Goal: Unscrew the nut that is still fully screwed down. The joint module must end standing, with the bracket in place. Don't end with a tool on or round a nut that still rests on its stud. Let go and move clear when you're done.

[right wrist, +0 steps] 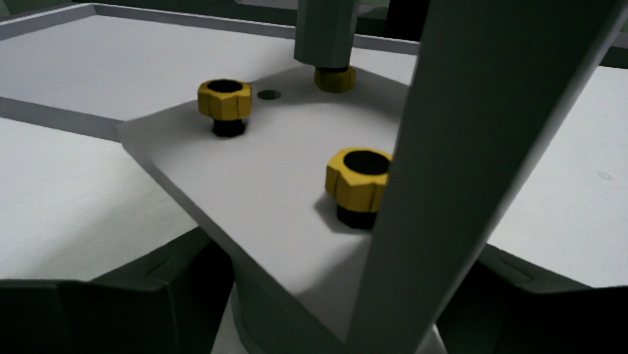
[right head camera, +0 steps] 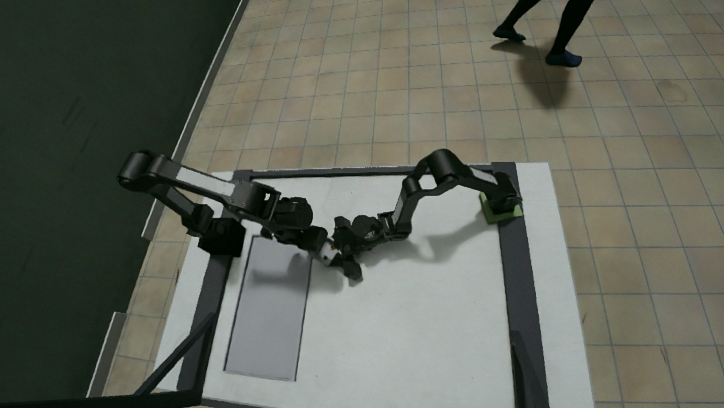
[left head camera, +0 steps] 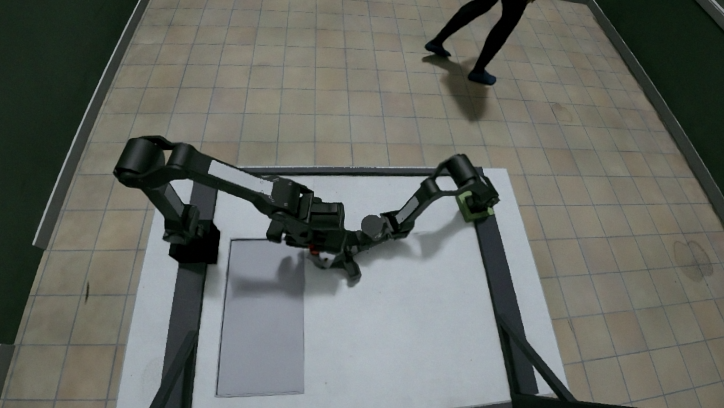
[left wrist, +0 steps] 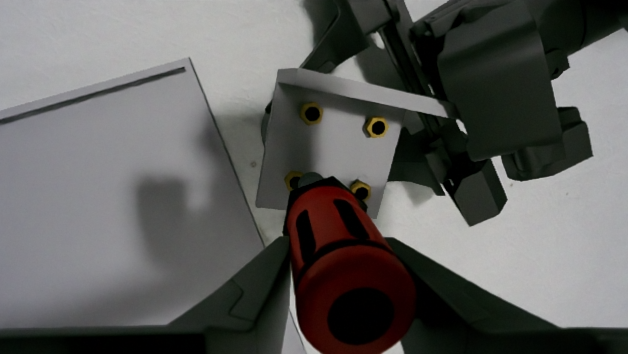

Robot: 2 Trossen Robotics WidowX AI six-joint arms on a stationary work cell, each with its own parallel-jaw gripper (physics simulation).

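My left gripper [left wrist: 335, 249] is shut on a red nut driver [left wrist: 350, 235] [left head camera: 314, 249]. The driver's grey socket [right wrist: 325, 40] is over the low far nut [right wrist: 334, 79] on the bracket plate [right wrist: 280, 165] [left wrist: 350, 160]. A dark stud end shows between socket and nut, so the socket does not enclose the nut. Two yellow nuts [right wrist: 225, 102] [right wrist: 356, 185] sit raised on their studs. Another nut is hidden behind the bracket's upright flange [right wrist: 450, 125] in the right wrist view. My right gripper [right wrist: 325, 222] is shut on the joint module [right wrist: 280, 320], which stands under the bracket.
A shallow grey tray [left head camera: 263, 344] [right head camera: 268, 329] [left wrist: 100, 225] lies beside the module, towards the left arm. A small hole [right wrist: 269, 94] shows in the plate between two nuts. The two arms meet closely over the module. A person's legs [left head camera: 499, 43] show on the floor beyond the table.
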